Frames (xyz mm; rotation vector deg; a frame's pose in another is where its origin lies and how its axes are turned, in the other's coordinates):
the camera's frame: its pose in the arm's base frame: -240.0 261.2 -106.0 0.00 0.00 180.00
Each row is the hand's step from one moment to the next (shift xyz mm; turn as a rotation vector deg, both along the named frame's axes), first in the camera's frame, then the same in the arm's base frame.
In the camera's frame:
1: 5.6 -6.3 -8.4 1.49 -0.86 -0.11
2: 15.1 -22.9 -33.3 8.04 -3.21 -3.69
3: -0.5 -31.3 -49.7 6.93 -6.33 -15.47
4: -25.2 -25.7 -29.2 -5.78 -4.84 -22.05
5: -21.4 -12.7 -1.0 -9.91 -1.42 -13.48
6: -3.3 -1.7 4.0 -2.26 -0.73 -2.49
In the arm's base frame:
1: -5.6 6.3 -8.4 -1.49 0.86 -0.11
2: -15.1 22.9 -33.3 -8.04 3.21 -3.69
3: 0.5 31.3 -49.7 -6.93 6.33 -15.47
4: 25.2 25.7 -29.2 5.78 4.84 -22.05
5: 21.4 12.7 -1.0 9.91 1.42 -13.48
6: 3.3 1.7 4.0 2.26 0.73 -2.49

